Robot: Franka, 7 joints.
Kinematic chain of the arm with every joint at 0, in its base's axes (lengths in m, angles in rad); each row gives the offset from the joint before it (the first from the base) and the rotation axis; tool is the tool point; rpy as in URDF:
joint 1: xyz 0 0 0.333 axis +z
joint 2: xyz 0 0 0 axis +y
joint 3: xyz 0 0 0.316 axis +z
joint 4: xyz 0.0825 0 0 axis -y
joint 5: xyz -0.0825 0 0.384 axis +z
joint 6: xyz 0 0 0 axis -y
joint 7: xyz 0.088 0 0 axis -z
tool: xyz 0 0 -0.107 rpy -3.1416 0 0
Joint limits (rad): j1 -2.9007..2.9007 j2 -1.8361..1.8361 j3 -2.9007..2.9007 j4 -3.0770..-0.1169 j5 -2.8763..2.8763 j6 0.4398..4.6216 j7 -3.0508..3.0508
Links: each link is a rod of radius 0.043 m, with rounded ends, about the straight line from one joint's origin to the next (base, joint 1, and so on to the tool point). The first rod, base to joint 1, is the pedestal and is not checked.
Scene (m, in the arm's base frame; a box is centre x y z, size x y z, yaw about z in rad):
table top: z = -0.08
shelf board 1: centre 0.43 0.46 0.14 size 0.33 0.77 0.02 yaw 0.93
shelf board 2: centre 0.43 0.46 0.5 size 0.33 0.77 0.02 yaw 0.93
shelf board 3: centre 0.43 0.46 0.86 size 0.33 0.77 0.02 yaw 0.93
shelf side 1: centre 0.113 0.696 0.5 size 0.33 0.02 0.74 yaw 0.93
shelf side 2: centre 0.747 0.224 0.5 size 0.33 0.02 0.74 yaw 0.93
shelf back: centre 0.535 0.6 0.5 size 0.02 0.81 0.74 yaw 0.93
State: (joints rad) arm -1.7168 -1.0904 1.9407 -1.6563 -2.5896 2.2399 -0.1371
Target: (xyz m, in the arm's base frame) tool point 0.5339 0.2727 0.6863
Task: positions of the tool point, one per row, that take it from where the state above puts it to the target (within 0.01 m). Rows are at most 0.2 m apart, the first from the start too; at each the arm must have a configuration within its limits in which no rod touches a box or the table.
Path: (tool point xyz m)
1: 0.5946 0.2755 0.3063
2: 0.5480 0.2035 0.3055
3: 0.4898 0.1314 0.3149
4: 0.4204 0.0619 0.3255
5: 0.4566 0.1013 0.4961
6: 0.4183 0.1178 0.6863
7: 0.4872 0.1955 0.6848
8: 0.5339 0.2727 0.6863

